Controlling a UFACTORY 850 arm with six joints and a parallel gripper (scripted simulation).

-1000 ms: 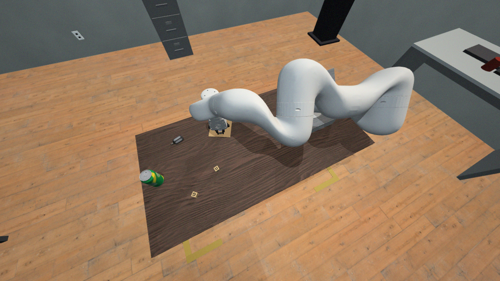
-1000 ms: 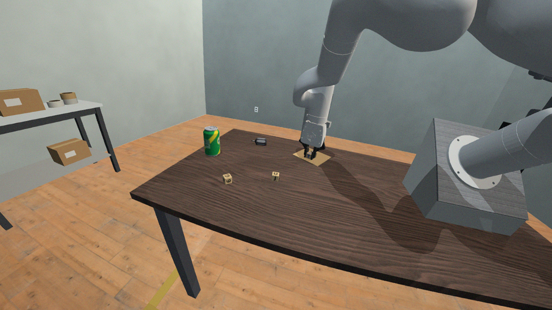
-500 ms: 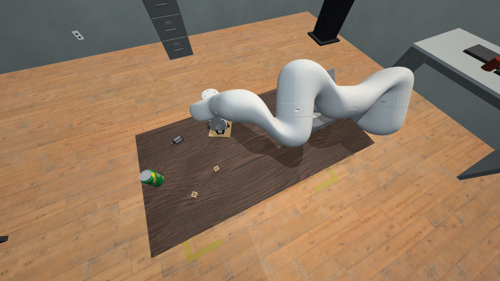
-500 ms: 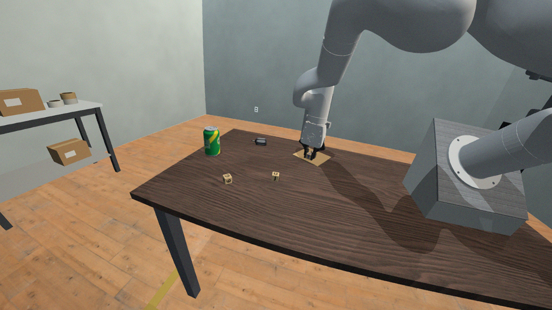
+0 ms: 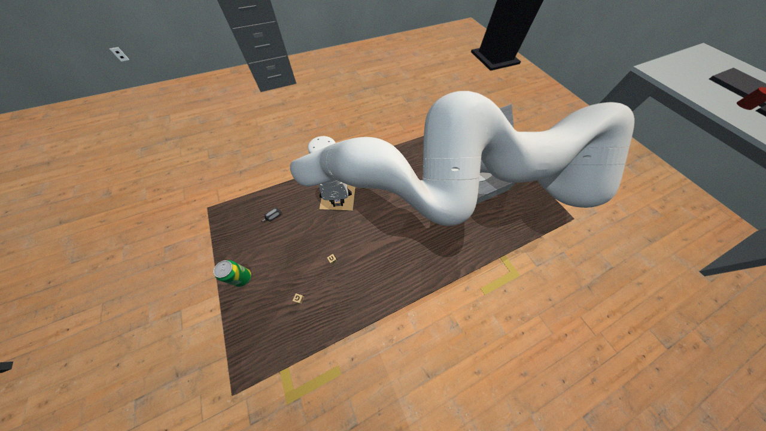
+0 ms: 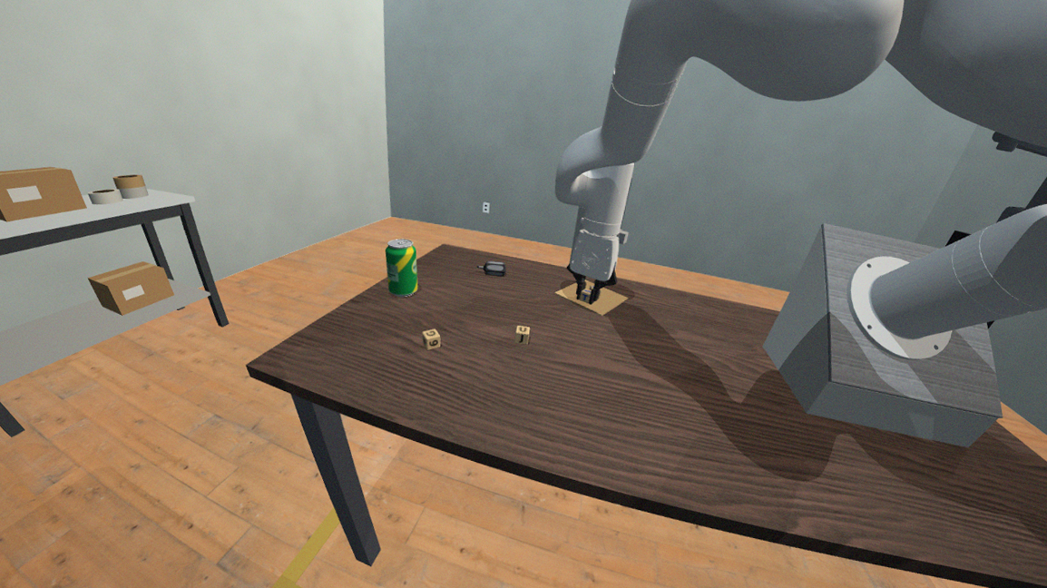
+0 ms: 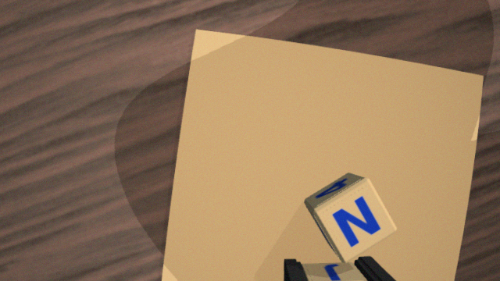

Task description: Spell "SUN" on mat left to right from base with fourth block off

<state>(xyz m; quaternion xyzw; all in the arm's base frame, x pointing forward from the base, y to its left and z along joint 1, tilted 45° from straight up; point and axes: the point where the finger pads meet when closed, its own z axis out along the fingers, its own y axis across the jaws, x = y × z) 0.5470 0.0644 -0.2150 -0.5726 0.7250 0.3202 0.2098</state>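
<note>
Now: the s block 1 cm below my hand. From my hand the other things lie so: tan mat: 1 cm behind, 4 cm to the right, 2 cm below; n block: 2 cm behind, 3 cm to the right, 1 cm below; u block: 9 cm ahead, 23 cm to the left, 1 cm below.
</note>
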